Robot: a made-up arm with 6 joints.
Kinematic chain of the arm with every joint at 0, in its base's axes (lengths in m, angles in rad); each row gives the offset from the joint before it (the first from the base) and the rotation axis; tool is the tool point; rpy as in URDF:
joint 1: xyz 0 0 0.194 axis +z
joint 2: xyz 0 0 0 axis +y
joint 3: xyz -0.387 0 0.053 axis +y
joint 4: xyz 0.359 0 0.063 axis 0.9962 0 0.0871
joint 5: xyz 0 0 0 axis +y
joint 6: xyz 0.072 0 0.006 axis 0.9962 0 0.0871
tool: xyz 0 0 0 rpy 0 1.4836 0
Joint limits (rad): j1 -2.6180..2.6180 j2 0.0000..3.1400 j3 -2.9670..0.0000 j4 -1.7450..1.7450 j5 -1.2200..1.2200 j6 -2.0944..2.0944
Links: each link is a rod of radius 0.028 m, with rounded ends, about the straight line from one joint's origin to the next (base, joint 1, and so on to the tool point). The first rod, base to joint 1, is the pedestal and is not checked.
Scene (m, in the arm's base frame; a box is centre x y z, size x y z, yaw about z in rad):
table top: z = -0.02
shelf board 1: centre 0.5 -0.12 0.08 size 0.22 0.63 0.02 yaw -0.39
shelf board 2: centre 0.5 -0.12 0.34 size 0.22 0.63 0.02 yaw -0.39
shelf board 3: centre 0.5 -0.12 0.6 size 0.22 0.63 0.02 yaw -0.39
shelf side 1: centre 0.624 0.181 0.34 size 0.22 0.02 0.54 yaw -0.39
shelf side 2: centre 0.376 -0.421 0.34 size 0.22 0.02 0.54 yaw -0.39
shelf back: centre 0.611 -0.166 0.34 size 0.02 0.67 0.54 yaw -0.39
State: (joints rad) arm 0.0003 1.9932 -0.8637 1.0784 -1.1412 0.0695
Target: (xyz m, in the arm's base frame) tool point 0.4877 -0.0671 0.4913
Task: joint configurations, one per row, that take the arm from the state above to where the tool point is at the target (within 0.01 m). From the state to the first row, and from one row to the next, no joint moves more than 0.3 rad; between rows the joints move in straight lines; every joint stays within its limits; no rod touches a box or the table.
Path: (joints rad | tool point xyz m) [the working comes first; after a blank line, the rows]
Joints at the target: -0.0218 1.6914 -1.2350 1.0275 -1.1535 0.0695
Straight joint move there: touches shelf board 2.

1: 0.1162 1.8586 -0.6265 1.1047 -1.1618 0.0695 | 0.3827 -0.0148 0.2182
2: 0.2322 1.7239 -0.3893 1.1309 -1.1825 0.0695 | 0.2984 0.0085 0.2169
3: 0.2434 1.4493 -0.5547 1.1049 -1.2012 0.0695 | 0.3246 0.0187 0.3458
4: 0.2546 1.1747 -0.7201 1.0788 -1.2200 0.0695 | 0.2906 0.0139 0.4913
5: 0.1164 1.4330 -0.9776 1.0532 -1.1867 0.0695 | 0.3910 -0.0128 0.5043
6: -0.0218 1.6914 -1.2350 1.0275 -1.1535 0.0695 | 0.4877 -0.0671 0.4913

